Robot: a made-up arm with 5 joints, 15 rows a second.
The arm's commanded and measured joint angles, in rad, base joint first. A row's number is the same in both.
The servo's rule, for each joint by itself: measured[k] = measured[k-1] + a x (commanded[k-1-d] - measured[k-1]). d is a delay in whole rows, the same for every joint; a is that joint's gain. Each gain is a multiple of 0.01, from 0.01 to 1. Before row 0 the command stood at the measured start. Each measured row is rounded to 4 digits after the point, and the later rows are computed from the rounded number. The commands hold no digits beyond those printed.
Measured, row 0:
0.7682 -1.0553 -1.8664 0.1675 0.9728
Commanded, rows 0 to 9:
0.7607 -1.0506 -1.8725 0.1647 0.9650
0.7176 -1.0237 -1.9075 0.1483 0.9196
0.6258 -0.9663 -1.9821 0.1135 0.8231
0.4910 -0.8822 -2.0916 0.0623 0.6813
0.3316 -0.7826 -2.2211 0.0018 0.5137
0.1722 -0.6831 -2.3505 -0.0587 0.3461
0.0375 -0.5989 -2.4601 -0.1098 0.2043
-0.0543 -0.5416 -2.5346 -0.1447 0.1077
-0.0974 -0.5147 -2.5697 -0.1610 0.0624
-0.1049 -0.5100 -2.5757 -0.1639 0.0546
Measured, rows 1 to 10:
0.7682 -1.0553 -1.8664 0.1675 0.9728
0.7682 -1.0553 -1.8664 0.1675 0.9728
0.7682 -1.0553 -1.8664 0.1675 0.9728
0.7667 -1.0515 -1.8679 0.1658 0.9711
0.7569 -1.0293 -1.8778 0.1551 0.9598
0.7307 -0.9789 -1.9039 0.1297 0.9297
0.6828 -0.9015 -1.9508 0.0886 0.8751
0.6126 -0.8064 -2.0184 0.0357 0.7956
0.5245 -0.7078 -2.1014 -0.0219 0.6967
0.4271 -0.6207 -2.1911 -0.0755 0.5884
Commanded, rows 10 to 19:
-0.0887 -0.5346 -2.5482 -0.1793 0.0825
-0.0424 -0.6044 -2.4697 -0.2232 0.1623
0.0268 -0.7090 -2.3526 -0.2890 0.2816
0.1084 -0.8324 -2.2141 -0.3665 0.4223
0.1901 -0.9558 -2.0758 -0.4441 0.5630
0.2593 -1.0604 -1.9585 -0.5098 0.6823
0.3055 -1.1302 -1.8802 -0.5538 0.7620
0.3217 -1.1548 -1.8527 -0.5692 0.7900
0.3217 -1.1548 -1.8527 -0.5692 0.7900
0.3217 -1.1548 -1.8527 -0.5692 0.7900
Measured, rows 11 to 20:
0.3308 -0.5574 -2.2770 -0.1177 0.4826
0.2452 -0.5232 -2.3502 -0.1441 0.3902
0.1752 -0.5126 -2.4066 -0.1562 0.3164
0.1224 -0.5302 -2.4420 -0.1703 0.2649
0.0894 -0.5896 -2.4489 -0.2026 0.2423
0.0769 -0.6851 -2.4248 -0.2553 0.2509
0.0832 -0.8029 -2.3721 -0.3231 0.2886
0.1046 -0.9252 -2.2980 -0.3969 0.3490
0.1355 -1.0334 -2.2131 -0.4658 0.4223
0.1695 -1.1108 -2.1299 -0.5195 0.4970

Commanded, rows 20 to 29:
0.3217 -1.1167 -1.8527 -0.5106 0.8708
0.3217 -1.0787 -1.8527 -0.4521 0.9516
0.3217 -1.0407 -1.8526 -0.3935 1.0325
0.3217 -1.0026 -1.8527 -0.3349 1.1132
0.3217 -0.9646 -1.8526 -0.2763 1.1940
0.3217 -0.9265 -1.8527 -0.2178 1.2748
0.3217 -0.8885 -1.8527 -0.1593 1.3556
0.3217 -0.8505 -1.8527 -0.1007 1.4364
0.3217 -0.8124 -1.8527 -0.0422 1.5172
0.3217 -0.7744 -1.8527 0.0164 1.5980
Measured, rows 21 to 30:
0.1999 -1.1460 -2.0606 -0.5498 0.5615
0.2243 -1.1530 -2.0086 -0.5616 0.6118
0.2438 -1.1544 -1.9696 -0.5662 0.6510
0.2594 -1.1242 -1.9404 -0.5323 0.6994
0.2719 -1.0878 -1.9185 -0.4834 0.7549
0.2819 -1.0501 -1.9020 -0.4286 0.8160
0.2899 -1.0121 -1.8897 -0.3714 0.8814
0.2963 -0.9741 -1.8804 -0.3134 0.9502
0.3014 -0.9360 -1.8735 -0.2551 1.0216
0.3055 -0.8980 -1.8683 -0.1967 1.0951

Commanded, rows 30 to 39:
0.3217 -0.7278 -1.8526 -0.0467 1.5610
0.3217 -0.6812 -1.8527 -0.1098 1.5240
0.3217 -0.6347 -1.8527 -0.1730 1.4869
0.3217 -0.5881 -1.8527 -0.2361 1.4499
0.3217 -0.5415 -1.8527 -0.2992 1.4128
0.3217 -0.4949 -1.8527 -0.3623 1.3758
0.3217 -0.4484 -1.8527 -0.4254 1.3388
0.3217 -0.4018 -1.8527 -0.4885 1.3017
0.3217 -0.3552 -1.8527 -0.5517 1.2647
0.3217 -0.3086 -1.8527 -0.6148 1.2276
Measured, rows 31 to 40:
0.3087 -0.8600 -1.8644 -0.1381 1.1702
0.3113 -0.8219 -1.8615 -0.0796 1.2465
0.3134 -0.7839 -1.8593 -0.0210 1.3238
0.3151 -0.7390 -1.8576 -0.0367 1.3760
0.3164 -0.6928 -1.8564 -0.0813 1.4086
0.3175 -0.6463 -1.8555 -0.1372 1.4258
0.3183 -0.5997 -1.8548 -0.1975 1.4311
0.3190 -0.5531 -1.8543 -0.2595 1.4271
0.3195 -0.5065 -1.8539 -0.3222 1.4158
0.3199 -0.4600 -1.8536 -0.3852 1.3989

